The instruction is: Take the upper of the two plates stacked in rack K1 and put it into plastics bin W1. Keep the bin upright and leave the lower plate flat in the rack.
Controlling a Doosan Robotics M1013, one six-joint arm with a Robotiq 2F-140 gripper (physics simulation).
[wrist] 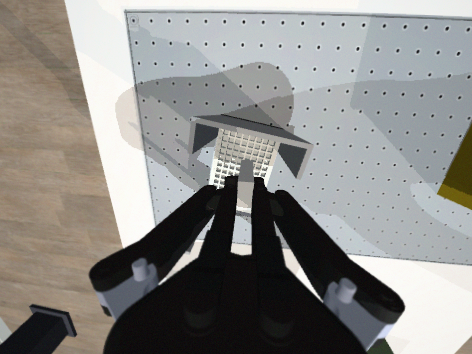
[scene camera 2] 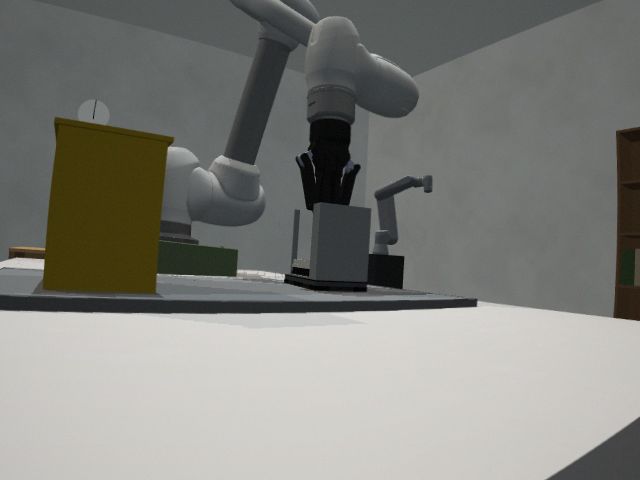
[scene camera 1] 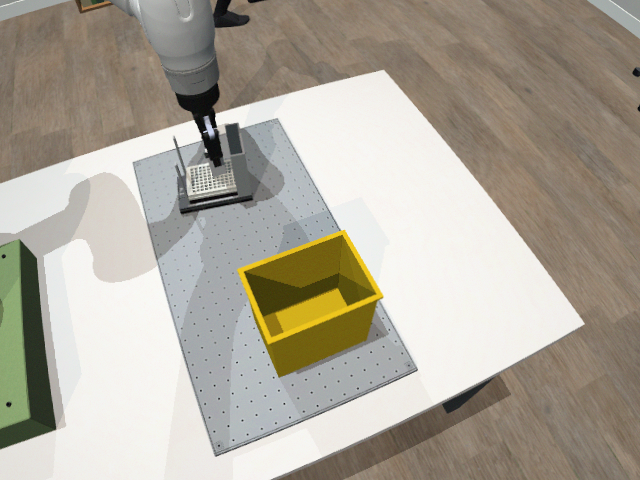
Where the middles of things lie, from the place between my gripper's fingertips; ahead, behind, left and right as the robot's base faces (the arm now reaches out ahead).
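Labels:
The white gridded plate (scene camera 1: 200, 182) is 20 mm below my hand, and it also sits 10 mm to the left of it and 10 mm behind it. Yellow plastics bin W1 (scene camera 2: 103, 228) is 370 mm to the right of my hand, 80 mm ahead of it and 30 mm above it.

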